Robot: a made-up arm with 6 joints.
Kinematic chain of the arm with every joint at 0, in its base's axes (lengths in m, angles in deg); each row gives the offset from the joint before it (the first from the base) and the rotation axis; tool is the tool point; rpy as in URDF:
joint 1: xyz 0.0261 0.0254 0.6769 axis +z
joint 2: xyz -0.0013 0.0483 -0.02 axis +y
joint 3: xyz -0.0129 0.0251 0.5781 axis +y
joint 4: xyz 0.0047 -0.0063 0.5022 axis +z
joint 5: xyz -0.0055 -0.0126 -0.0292 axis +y
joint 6: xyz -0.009 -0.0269 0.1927 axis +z
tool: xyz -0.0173 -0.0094 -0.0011 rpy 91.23 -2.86 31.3
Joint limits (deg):
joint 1: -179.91..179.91
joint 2: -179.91..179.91
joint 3: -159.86..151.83
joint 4: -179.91..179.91
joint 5: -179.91..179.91
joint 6: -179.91..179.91
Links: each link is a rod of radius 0.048 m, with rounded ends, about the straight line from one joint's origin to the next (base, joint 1, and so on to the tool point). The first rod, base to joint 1, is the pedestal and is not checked.
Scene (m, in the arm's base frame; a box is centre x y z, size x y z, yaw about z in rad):
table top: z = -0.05
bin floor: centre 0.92 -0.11 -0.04 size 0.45 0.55 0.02 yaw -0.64
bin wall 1: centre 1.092 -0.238 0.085 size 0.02 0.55 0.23 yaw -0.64
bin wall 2: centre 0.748 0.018 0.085 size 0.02 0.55 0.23 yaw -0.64
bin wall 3: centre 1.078 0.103 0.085 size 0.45 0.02 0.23 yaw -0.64
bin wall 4: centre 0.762 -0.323 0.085 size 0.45 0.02 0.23 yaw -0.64
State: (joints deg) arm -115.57 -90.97 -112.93 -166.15 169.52 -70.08
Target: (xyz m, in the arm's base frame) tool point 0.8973 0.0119 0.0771
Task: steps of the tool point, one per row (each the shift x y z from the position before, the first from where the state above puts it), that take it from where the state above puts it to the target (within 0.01 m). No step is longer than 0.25 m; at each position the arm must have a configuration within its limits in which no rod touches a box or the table.
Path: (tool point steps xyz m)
1: 0.0816 -0.0276 -0.0275
2: 0.1010 -0.0360 -0.0347
3: 0.1291 -0.0532 -0.0261
4: 0.1538 -0.0901 0.0032
5: 0.1548 -0.1453 0.0521
6: 0.0103 0.0010 -0.1424
7: -0.0103 -0.0009 -0.1390

